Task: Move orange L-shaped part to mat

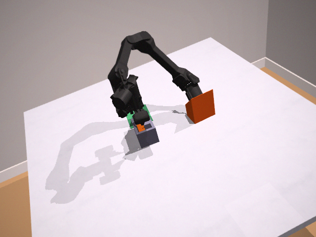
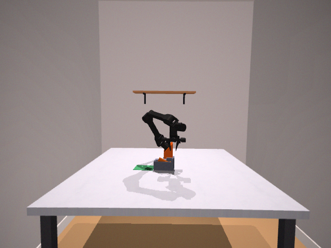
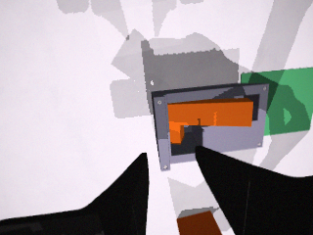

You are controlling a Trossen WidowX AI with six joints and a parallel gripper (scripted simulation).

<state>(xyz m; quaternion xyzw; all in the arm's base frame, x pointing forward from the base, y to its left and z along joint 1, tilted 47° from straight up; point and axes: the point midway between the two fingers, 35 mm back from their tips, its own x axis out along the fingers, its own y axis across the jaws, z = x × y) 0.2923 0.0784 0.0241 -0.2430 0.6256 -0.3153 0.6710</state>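
My gripper tip is 10 mm past the orange L-shaped part, 50 mm to the left of it and 100 mm above it. From my gripper tip the other things lie so: green mat 30 mm behind, 220 mm to the right, 160 mm below.
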